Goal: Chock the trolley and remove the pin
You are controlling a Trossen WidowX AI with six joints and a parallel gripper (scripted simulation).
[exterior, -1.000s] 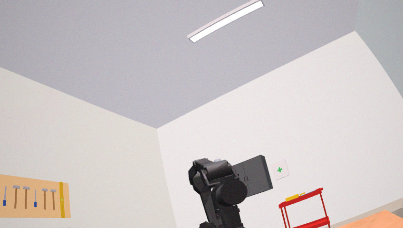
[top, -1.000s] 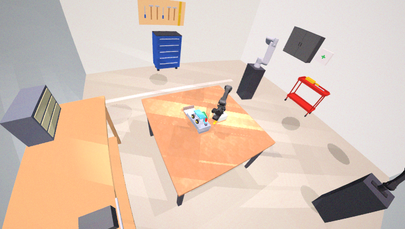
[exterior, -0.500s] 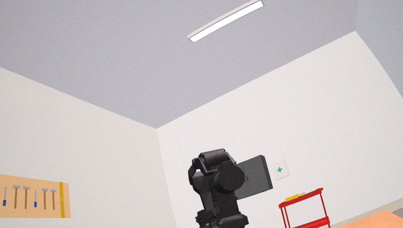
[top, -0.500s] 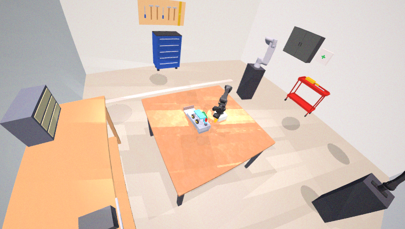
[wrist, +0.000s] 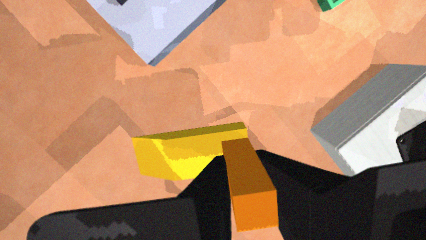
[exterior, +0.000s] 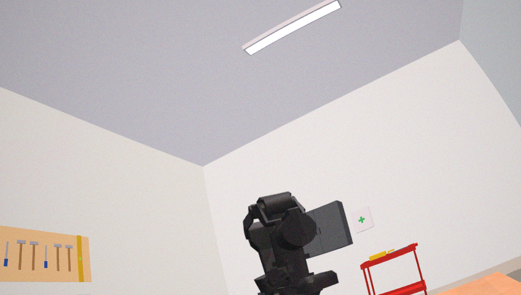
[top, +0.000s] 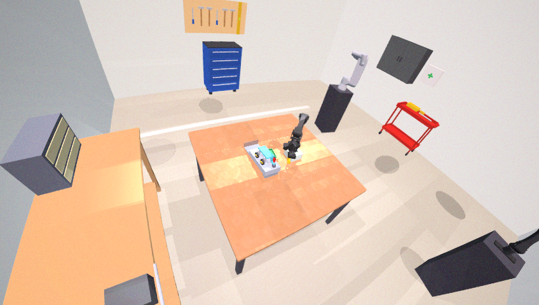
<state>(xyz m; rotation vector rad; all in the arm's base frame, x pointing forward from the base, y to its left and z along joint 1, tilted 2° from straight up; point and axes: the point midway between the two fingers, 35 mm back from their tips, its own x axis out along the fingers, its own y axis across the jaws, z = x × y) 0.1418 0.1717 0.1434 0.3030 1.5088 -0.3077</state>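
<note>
My gripper tip is now 10 mm short of the yellow chock, 20 mm to the right of it and 10 mm above it. From my gripper tip the other things lie so: red-headed stop pin (130 mm ahead, 40 mm below); trolley (170 mm ahead, 100 mm to the right, 60 mm below); grey ramp (170 mm ahead, 100 mm to the right, 130 mm below).
</note>
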